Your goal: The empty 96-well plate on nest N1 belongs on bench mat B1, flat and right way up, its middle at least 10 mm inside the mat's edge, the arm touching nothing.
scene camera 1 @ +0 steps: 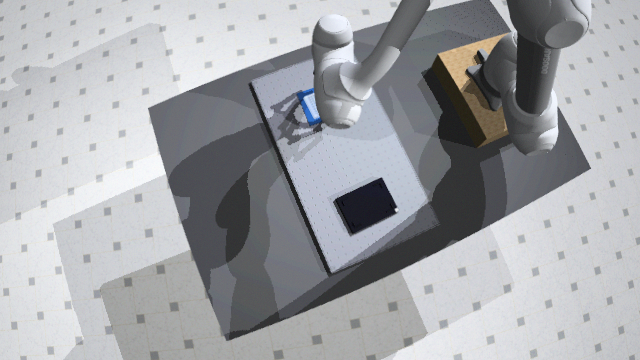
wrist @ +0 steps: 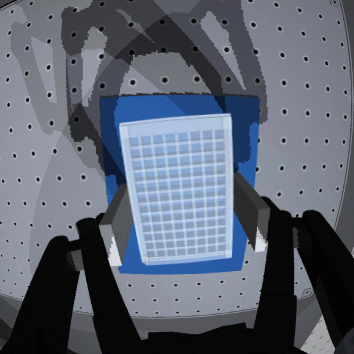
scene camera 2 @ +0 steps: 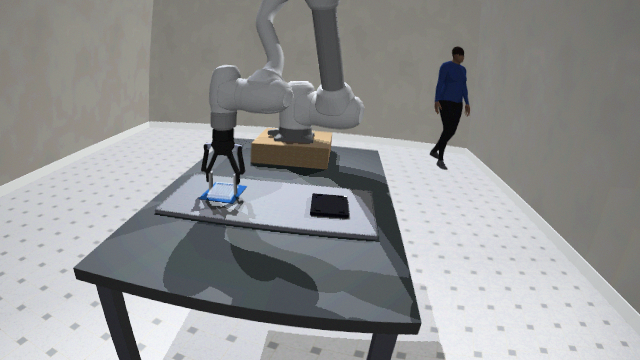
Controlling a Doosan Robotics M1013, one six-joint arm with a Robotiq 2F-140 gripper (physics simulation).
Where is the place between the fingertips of my gripper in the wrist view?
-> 181, 194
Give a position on a blue bench mat B1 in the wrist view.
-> At 244, 111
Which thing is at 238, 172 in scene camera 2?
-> My gripper.
